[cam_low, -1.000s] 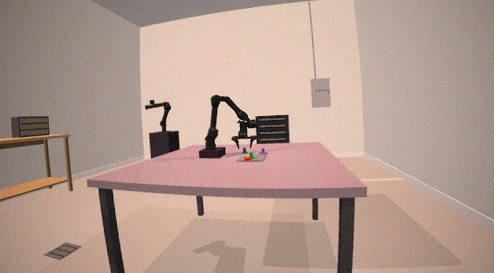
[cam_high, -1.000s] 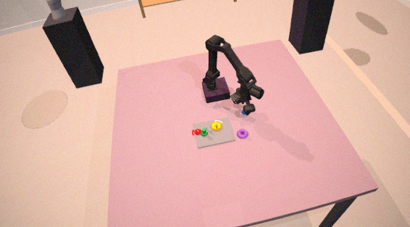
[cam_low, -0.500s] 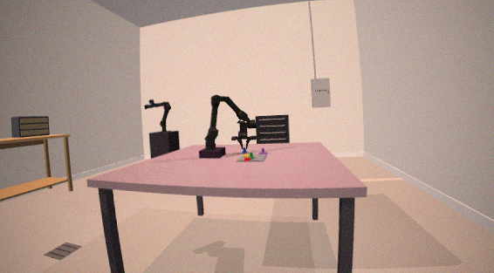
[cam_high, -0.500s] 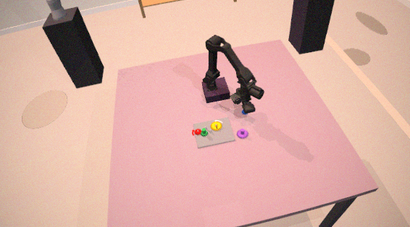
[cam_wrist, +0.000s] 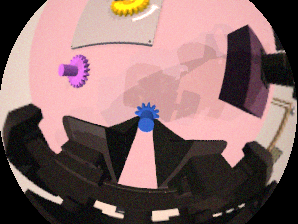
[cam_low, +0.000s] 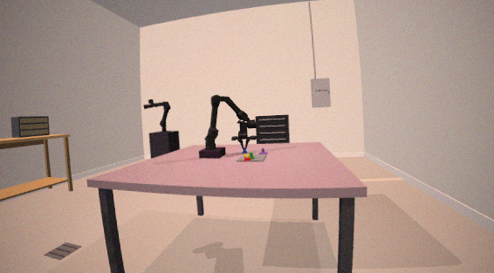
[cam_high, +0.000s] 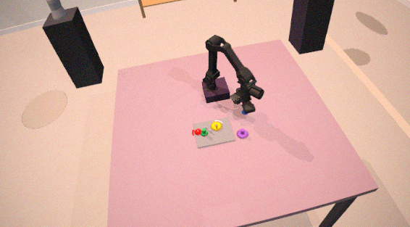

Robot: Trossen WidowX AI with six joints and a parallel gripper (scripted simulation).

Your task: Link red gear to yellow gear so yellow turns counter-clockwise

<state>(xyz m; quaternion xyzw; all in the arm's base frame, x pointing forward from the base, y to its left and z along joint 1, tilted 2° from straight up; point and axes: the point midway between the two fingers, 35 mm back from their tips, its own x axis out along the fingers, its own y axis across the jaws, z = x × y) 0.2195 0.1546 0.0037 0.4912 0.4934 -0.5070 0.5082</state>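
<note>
Right now my gripper tip is 27 cm to the left of the green gear and 10 cm short of it. Round my gripper tip: yellow gear (19 cm to the right, 6 cm ahead, 1 cm below); purple gear (15 cm ahead, 6 cm to the right, 1 cm below); blue gear (1 cm below).
</note>
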